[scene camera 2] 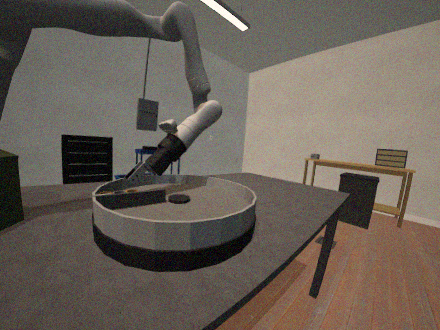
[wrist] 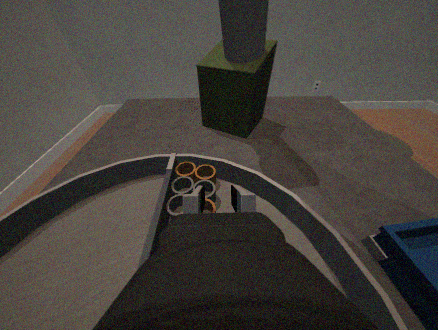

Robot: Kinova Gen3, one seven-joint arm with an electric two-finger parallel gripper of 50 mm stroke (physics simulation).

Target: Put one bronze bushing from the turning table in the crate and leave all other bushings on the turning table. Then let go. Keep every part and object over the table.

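Places are measured from the arm's base along level axes (x right, y up, z back), in centimetres.
Pixels of known places: gripper, between the fingertips: (scene camera 2: 128,180) (wrist: 218,194); arm's base, origin of its link: (wrist: 243,52).
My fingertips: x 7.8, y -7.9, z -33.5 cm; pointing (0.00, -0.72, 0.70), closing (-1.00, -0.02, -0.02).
Ahead of a thing's pixels: the offset from my fingertips to its middle. "spot": to the spot under its first point.
The round turning table (scene camera 2: 175,234) (wrist: 287,200) has a raised rim. In the wrist view, bronze bushings stand upright beside its divider: one far left (wrist: 185,162), one far right (wrist: 205,179), and a nearer one @(dx +2.0, dy -3.7, dz -0.3 cm) (wrist: 214,206) partly hidden by the left finger. Grey bushings @(dx +4.9, dy -3.7, dz +3.8 cm) (wrist: 173,185) @(dx +1.8, dy -3.7, dz +2.9 cm) (wrist: 214,188) @(dx +5.0, dy -3.7, dz +0.5 cm) (wrist: 168,205) stand among them. My gripper (wrist: 218,194) (scene camera 2: 130,175) is partly open and empty, tilted, with its fingers just right of the nearest bronze bushing; their height is hard to tell. The blue crate @(spot: dx -25.5, dy -5.2, dz -2.9 cm) (wrist: 410,225) shows partly at the right, outside the rim.
The divider @(spot: dx +6.8, dy -1.4, dz -1.8 cm) (wrist: 159,217) (scene camera 2: 134,199) runs from the rim toward the dark hub @(dx +7.5, dy -4.6, dz -11.8 cm) (scene camera 2: 178,198). A dark green block (wrist: 230,97) (scene camera 2: 9,190) with a grey column (wrist: 245,30) stands on the table beyond the turning table. The table's edge (scene camera 2: 285,257) runs along the right in the scene view.
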